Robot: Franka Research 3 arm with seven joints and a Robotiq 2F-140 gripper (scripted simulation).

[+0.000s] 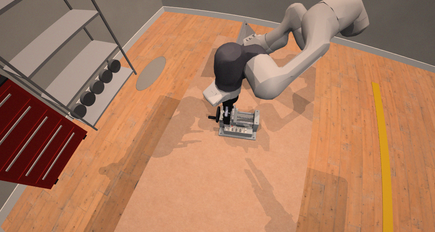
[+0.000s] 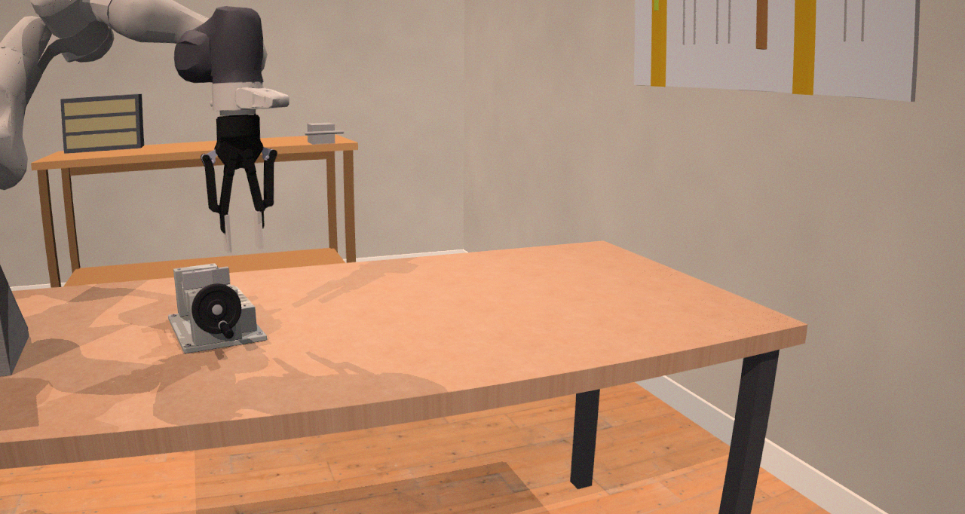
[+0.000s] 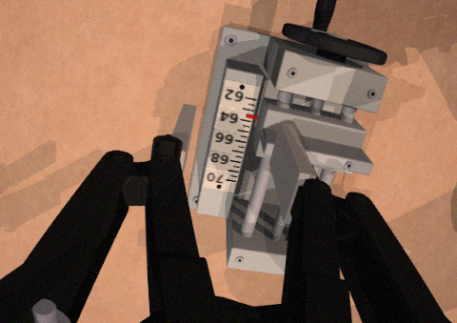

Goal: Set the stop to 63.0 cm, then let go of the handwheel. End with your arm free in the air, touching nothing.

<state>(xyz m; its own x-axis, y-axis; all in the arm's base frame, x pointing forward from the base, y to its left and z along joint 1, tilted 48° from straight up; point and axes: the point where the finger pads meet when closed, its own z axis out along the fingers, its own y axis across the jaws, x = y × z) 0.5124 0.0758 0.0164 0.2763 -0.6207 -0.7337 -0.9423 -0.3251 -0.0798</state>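
My gripper is now 4 cm past the black handwheel, 9 cm to the left of it and 13 cm above it. From my hand the other things lie so: sliding stop 6 cm behind, 10 cm below.
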